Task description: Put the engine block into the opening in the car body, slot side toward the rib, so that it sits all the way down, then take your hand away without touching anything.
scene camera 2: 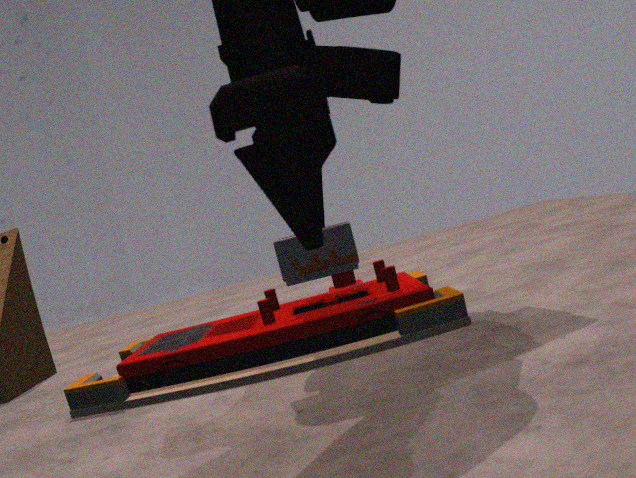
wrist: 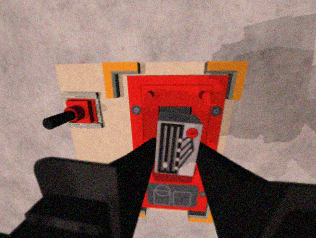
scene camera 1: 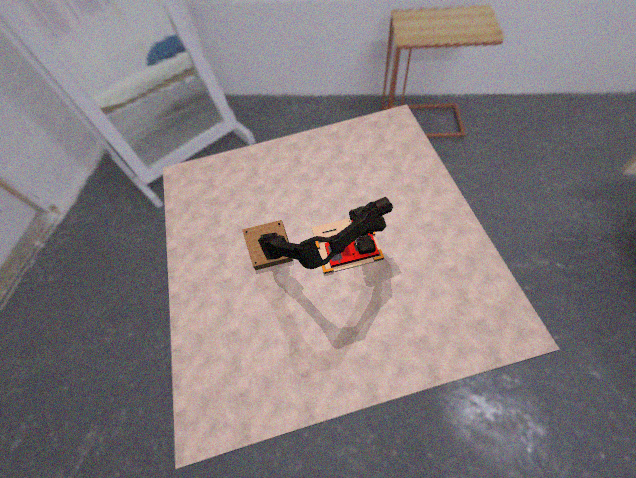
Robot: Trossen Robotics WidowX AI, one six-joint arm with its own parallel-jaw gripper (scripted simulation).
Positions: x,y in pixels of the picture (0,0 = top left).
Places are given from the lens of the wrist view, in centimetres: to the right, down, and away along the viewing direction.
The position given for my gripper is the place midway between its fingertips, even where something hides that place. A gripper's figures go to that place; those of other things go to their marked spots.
my gripper (wrist: pixel 175 144): 2, 2, 11
red car body (wrist: pixel 202 95): 4, -2, 12
